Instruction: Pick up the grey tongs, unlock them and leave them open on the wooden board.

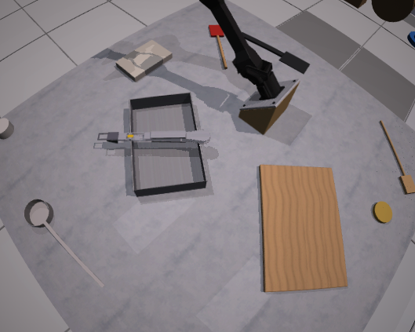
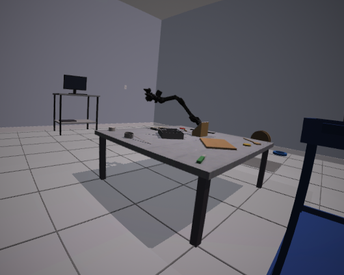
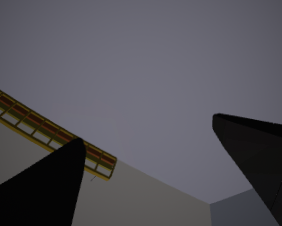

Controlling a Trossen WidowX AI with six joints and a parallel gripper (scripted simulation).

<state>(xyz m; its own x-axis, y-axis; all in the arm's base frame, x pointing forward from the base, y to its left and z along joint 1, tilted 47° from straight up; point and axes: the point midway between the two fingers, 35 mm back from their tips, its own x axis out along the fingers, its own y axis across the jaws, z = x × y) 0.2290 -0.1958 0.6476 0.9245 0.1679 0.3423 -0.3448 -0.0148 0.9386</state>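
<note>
Right now the yellow lock piece is 120 mm ahead of my gripper tip, 380 mm to the left of it and 360 mm below it. Also, from my gripper tip: white puck 390 mm ahead, 30 mm to the right, 410 mm below; block 160 mm behind, 130 mm to the left, 410 mm below; roasting tin 50 mm ahead, 450 mm to the left, 400 mm below.
</note>
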